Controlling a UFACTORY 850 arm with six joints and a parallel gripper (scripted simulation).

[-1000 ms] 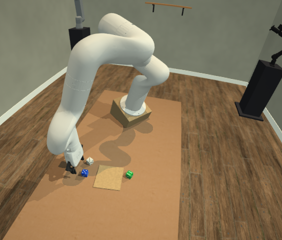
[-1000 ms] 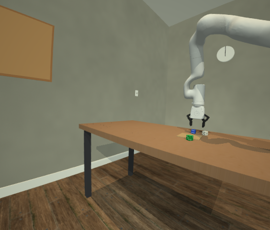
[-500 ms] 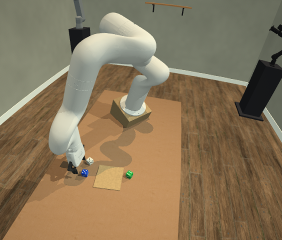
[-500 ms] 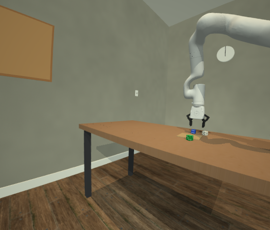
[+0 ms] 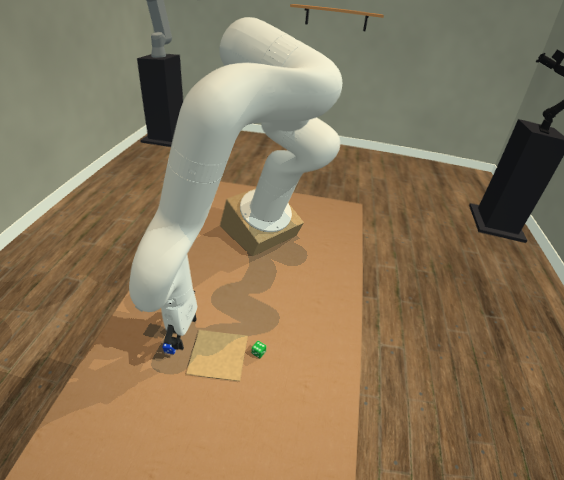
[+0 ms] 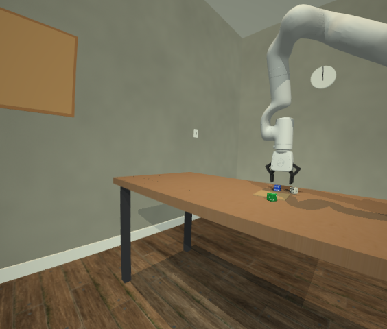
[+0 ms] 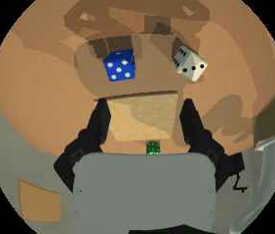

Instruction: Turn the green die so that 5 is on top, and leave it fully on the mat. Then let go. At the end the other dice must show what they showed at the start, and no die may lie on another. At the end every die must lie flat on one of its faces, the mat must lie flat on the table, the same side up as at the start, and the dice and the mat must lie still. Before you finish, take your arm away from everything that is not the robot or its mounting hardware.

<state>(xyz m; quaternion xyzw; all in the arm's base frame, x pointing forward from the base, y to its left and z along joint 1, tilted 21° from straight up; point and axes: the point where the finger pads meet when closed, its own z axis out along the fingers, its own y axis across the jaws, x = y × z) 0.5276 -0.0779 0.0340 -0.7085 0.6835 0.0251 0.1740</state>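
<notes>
My hand is 200 mm to the right of the green die, 40 mm past it and 40 mm above it. The rest, counted from my hand: blue die: 40 mm below, 30 mm to the right, 30 mm ahead; tan mat: 90 mm to the left, 60 mm below; white die: 50 mm to the right, 50 mm behind, 40 mm below.
</notes>
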